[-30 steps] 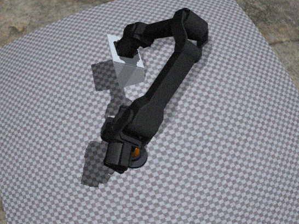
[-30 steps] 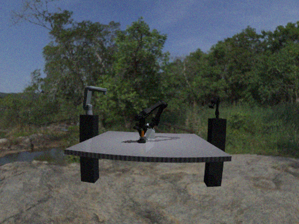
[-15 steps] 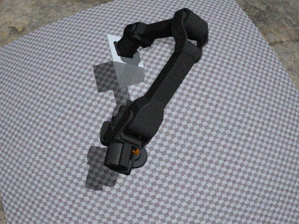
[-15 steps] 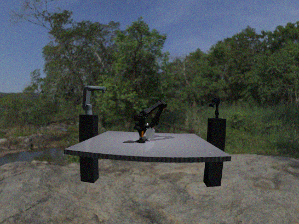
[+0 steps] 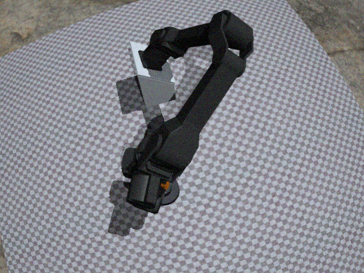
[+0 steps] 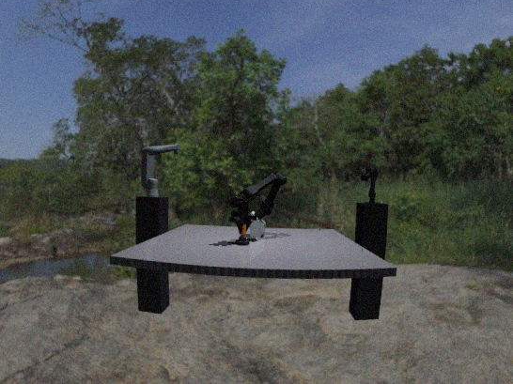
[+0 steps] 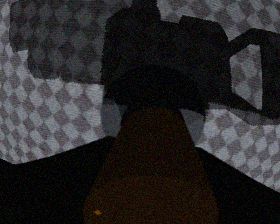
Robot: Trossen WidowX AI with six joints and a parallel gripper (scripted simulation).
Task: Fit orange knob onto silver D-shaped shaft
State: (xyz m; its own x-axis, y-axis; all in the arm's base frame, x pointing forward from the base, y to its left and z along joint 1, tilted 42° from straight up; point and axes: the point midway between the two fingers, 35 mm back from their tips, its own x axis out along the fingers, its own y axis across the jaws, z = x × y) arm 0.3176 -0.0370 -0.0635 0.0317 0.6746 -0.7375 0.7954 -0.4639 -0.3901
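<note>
The orange knob lies 3 cm above my gripper tip. The rest, counted from my gripper tip: round dark pedestal (4 cm below).
</note>
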